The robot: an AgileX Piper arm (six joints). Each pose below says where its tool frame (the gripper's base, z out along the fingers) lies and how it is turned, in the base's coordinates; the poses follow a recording.
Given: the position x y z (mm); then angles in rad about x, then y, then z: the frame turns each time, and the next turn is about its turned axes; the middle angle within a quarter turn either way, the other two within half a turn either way.
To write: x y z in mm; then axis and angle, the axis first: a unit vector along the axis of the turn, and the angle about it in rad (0 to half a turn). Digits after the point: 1 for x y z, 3 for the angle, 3 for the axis.
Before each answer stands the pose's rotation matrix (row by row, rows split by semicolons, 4 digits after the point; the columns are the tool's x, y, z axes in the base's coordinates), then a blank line. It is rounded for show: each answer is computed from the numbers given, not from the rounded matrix.
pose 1, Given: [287.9, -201.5, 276.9, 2.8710, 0.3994, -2.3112]
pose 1, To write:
-0.6215 0.6801 0.3889; 0.6412 0.7268 -0.2463; -0.4501 0.0963 -0.8878

[287.9, -201.5, 276.9, 0.378, 0.925, -0.043, 2.671]
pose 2, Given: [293.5, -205.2, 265.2, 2.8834, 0.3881, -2.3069]
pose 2, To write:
-0.6215 0.6860 0.3784; 0.6517 0.7208 -0.2363; -0.4349 0.0997 -0.8949

[293.5, -205.2, 265.2, 0.382, 0.924, -0.039, 2.686]
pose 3, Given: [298.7, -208.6, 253.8, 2.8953, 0.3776, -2.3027]
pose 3, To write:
-0.6212 0.6915 0.3687; 0.6614 0.7150 -0.2266; -0.4203 0.1031 -0.9015

[298.7, -208.6, 253.8, 0.385, 0.922, -0.035, 2.700]
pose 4, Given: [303.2, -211.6, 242.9, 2.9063, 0.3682, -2.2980]
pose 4, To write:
-0.6202 0.6970 0.3599; 0.6707 0.7092 -0.2175; -0.4068 0.1065 -0.9073

[303.2, -211.6, 242.9, 0.389, 0.921, -0.032, 2.712]
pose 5, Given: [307.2, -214.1, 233.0, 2.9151, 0.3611, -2.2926]
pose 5, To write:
-0.6181 0.7022 0.3533; 0.6790 0.7034 -0.2101; -0.3960 0.1100 -0.9116

[307.2, -214.1, 233.0, 0.393, 0.919, -0.028, 2.722]
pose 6, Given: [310.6, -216.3, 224.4, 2.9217, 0.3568, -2.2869]
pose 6, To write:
-0.6151 0.7069 0.3493; 0.6862 0.6981 -0.2044; -0.3883 0.1140 -0.9145

[310.6, -216.3, 224.4, 0.396, 0.918, -0.026, 2.728]
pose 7, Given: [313.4, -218.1, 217.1, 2.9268, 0.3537, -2.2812]
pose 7, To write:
-0.6118 0.7112 0.3464; 0.6925 0.6931 -0.2000; -0.3823 0.1175 -0.9165

[313.4, -218.1, 217.1, 0.399, 0.916, -0.023, 2.733]
